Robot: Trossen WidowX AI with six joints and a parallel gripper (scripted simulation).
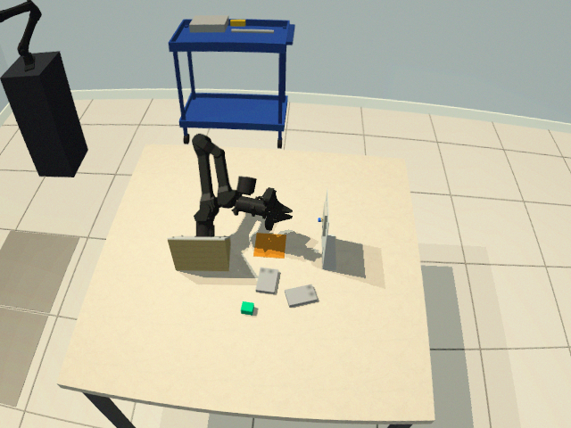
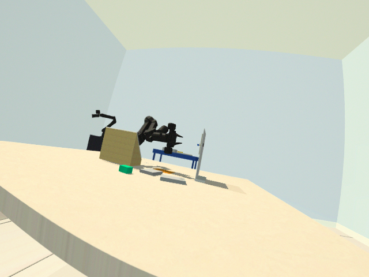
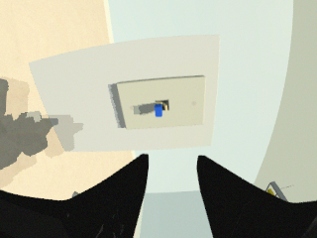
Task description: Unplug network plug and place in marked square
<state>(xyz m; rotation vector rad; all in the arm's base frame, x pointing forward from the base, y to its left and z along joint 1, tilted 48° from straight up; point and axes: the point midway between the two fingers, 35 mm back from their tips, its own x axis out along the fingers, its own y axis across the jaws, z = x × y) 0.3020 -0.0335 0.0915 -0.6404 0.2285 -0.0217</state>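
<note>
The blue network plug is 110 mm ahead of my gripper tip, 10 mm to the right of it and 10 mm below it. The rest, counted from my gripper tip: green cube 290 mm to the right, 190 mm below, 140 mm behind; upright grey panel 130 mm ahead, 80 mm below, 10 mm to the right; orange marked square 200 mm below, 80 mm behind, 10 mm to the left.
</note>
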